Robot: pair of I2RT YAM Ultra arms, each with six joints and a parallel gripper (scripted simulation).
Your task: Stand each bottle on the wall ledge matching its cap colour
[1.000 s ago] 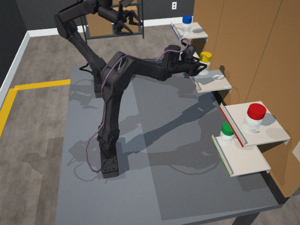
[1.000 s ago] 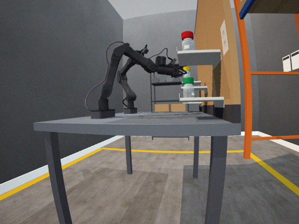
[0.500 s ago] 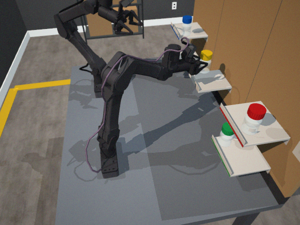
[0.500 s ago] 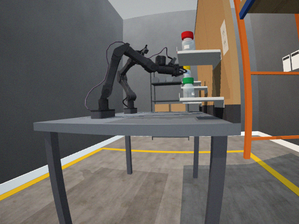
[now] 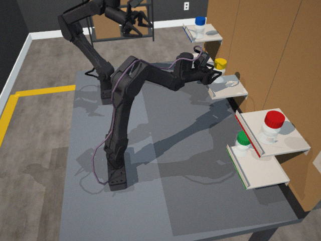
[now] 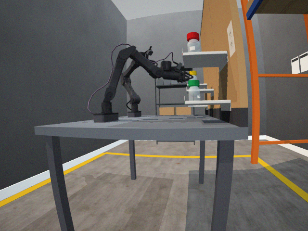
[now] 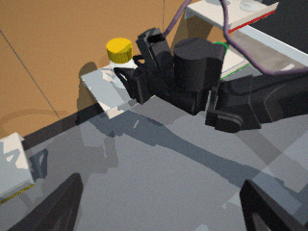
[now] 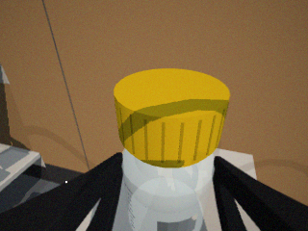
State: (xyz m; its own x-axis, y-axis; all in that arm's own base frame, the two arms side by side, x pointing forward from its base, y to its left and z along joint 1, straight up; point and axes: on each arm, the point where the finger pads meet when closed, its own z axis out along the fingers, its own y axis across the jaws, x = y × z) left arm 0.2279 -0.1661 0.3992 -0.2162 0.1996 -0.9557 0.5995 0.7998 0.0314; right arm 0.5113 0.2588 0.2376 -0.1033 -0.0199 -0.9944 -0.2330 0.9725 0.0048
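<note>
Right now the yellow-capped bottle is 310 mm ahead of my left hand, 180 mm below it and 140 mm to the right of it. Round my left hand: blue-capped bottle (330 mm ahead, 200 mm to the left, 110 mm below); green-capped bottle (480 mm to the right, 300 mm below, 290 mm ahead); brown wall (450 mm ahead, 160 mm to the right, 10 mm above).
</note>
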